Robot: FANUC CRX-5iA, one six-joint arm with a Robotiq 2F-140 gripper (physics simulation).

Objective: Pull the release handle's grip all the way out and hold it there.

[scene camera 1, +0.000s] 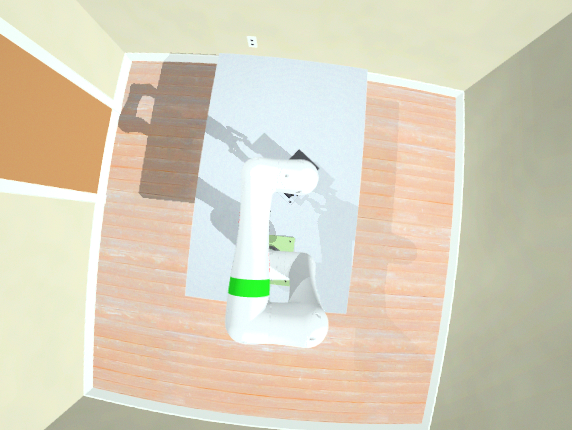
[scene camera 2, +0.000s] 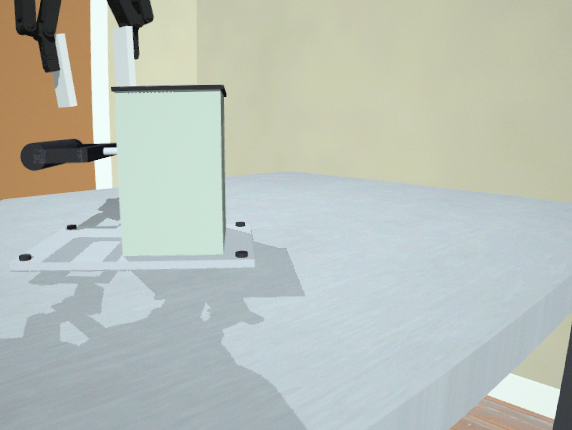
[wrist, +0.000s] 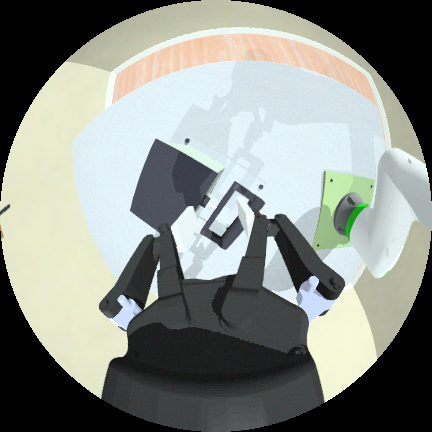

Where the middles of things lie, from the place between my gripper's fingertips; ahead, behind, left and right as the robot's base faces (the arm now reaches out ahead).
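Bolted base plate (wrist: pixel 232 171): 160 mm below my hand and 40 mm ahead of it.
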